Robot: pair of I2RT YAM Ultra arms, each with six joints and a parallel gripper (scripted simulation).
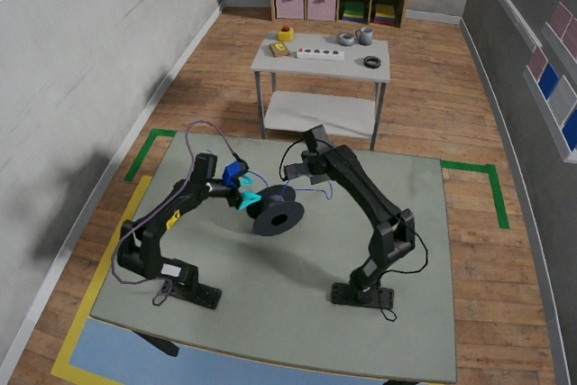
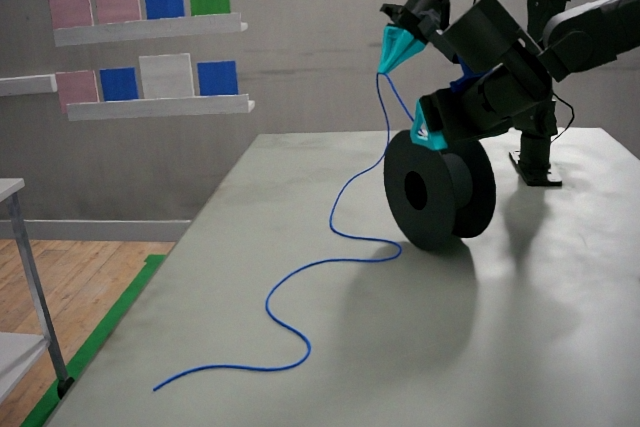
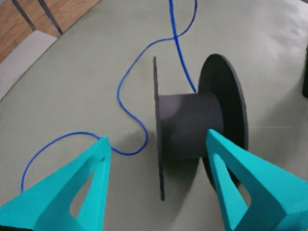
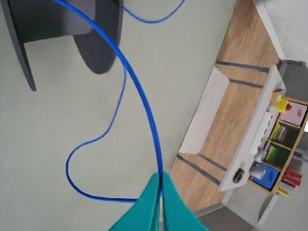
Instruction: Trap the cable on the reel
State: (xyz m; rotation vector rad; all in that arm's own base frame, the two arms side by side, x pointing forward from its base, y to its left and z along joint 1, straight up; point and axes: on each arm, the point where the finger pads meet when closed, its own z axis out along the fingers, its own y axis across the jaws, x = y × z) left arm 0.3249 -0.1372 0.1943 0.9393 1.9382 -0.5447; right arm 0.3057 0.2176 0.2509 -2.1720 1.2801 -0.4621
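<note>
The dark reel is 60 mm behind my right hand, 120 mm to the left of it and 160 mm below it.
Now: the dark reel 10 cm below my left hand, 6 cm to the right of it and 1 cm behind it.
</note>
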